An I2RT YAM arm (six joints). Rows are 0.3 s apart.
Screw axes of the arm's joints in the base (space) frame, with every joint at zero. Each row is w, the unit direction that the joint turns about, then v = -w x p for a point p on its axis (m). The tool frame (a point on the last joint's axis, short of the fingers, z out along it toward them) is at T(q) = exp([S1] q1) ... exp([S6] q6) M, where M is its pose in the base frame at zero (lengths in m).
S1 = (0, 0, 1, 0.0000, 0.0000, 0.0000)
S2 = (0, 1, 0, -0.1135, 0.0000, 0.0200)
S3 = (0, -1, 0, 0.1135, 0.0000, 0.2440)
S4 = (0, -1, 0, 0.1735, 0.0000, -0.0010)
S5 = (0, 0, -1, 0.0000, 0.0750, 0.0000)
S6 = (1, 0, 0, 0.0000, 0.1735, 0.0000)
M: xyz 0.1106 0.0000 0.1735 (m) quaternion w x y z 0.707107 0 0.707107 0
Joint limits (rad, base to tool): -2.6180..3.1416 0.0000..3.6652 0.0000..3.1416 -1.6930..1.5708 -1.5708..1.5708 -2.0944..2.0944
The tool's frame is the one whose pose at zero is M.
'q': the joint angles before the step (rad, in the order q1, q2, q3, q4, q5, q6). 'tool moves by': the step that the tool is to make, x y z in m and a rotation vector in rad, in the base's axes. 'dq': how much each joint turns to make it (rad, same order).
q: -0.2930, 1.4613, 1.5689, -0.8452, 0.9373, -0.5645
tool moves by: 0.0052, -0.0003, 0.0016, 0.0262, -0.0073, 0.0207
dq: 0.0017, 0.0223, 0.0322, -0.0199, -0.0324, 0.0119
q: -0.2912, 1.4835, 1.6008, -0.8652, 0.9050, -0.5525
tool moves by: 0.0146, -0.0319, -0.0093, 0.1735, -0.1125, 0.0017
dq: -0.0959, 0.0895, 0.0713, -0.0138, -0.2096, 0.1117
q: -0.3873, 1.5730, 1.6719, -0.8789, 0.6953, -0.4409
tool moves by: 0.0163, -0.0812, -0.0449, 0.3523, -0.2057, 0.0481
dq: -0.2196, 0.1713, 0.0352, 0.1010, -0.4780, 0.1062
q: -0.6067, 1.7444, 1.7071, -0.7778, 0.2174, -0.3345
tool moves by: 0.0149, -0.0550, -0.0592, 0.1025, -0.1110, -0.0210
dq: -0.0980, 0.1513, -0.0492, 0.2195, -0.1606, 0.0482
